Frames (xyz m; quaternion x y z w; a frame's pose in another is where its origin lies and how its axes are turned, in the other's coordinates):
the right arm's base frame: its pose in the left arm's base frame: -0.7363 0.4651 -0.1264 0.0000 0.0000 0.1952 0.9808
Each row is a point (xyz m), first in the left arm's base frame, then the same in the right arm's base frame.
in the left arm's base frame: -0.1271 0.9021 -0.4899
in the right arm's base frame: 0.7301 0.1705 -0.3635
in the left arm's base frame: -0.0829 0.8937 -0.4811
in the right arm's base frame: 0.7677 0.1458 -0.3547
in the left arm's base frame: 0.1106 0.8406 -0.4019
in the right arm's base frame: 0.9261 0.0226 -0.2755
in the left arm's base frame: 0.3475 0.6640 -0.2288
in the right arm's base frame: 1.0774 -0.2312 -0.1024
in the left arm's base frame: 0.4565 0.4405 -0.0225
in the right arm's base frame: 1.0925 -0.4794 0.1039
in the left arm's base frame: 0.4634 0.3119 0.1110
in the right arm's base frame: 1.0496 -0.6009 0.2374
